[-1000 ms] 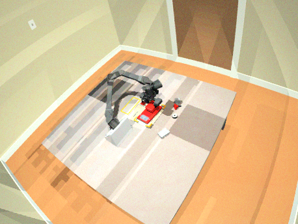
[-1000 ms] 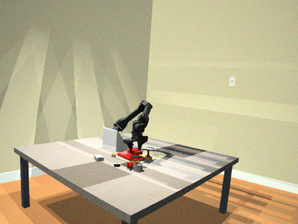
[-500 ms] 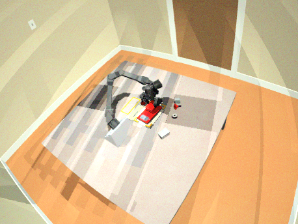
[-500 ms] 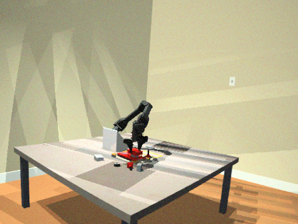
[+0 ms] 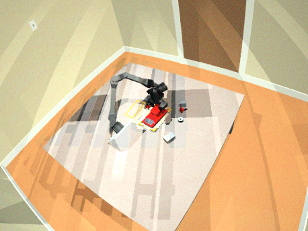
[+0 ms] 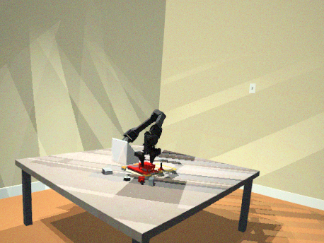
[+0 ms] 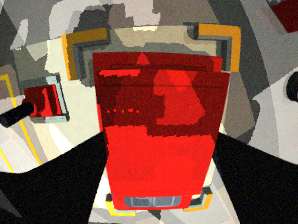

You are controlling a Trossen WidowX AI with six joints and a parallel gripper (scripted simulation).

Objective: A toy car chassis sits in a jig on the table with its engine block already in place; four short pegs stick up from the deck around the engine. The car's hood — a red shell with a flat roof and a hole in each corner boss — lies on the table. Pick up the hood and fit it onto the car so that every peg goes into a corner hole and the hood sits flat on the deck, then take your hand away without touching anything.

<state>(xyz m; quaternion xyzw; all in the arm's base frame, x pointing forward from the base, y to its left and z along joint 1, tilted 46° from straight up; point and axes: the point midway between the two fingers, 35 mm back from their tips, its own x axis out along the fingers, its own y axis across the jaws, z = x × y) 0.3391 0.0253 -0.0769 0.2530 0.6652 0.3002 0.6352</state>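
Now: gripper tip right at the red hood.
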